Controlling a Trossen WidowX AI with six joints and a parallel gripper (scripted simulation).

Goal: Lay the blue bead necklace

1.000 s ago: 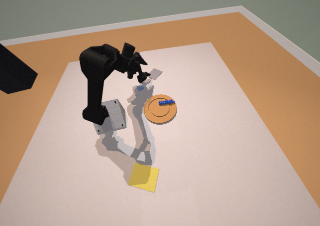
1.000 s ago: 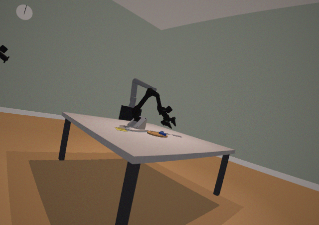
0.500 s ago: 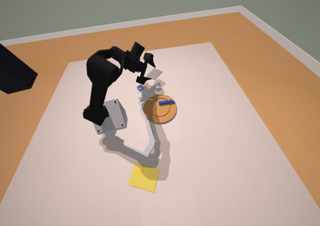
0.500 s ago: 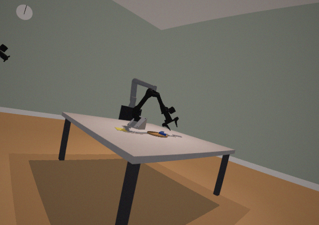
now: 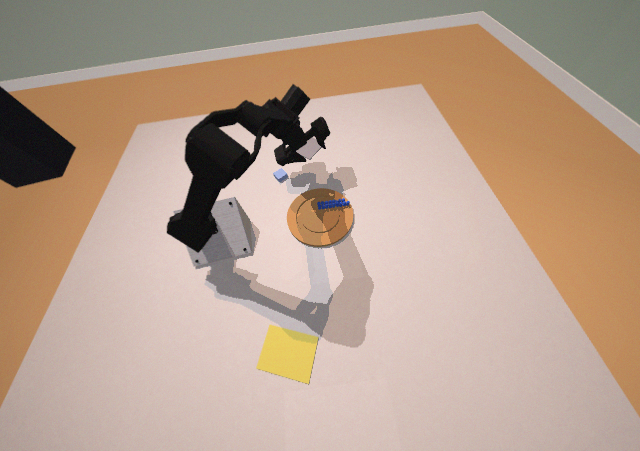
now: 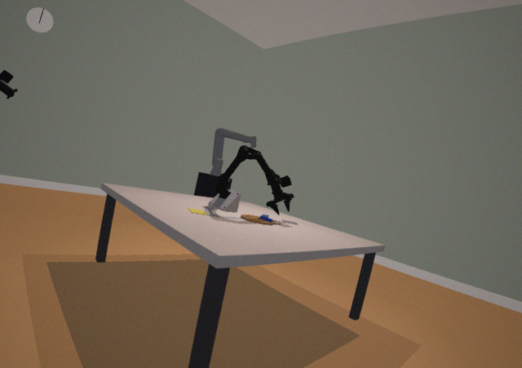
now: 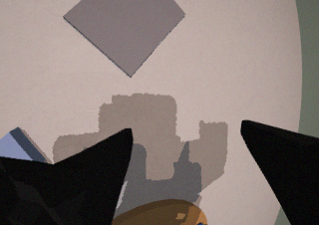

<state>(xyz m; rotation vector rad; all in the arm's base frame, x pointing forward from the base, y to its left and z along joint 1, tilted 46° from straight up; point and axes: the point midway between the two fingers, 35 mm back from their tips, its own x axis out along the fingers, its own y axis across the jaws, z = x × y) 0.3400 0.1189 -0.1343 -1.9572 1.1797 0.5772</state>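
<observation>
My gripper tip is 40 mm past the round bead board, 200 mm to the left of it and 50 mm above it. Also, from my gripper tip: yellow square patch (200 mm behind, 530 mm to the right, 60 mm below); then flat grey tile (110 mm to the left, 60 mm below); then light blue cube (130 mm behind, 50 mm below).
</observation>
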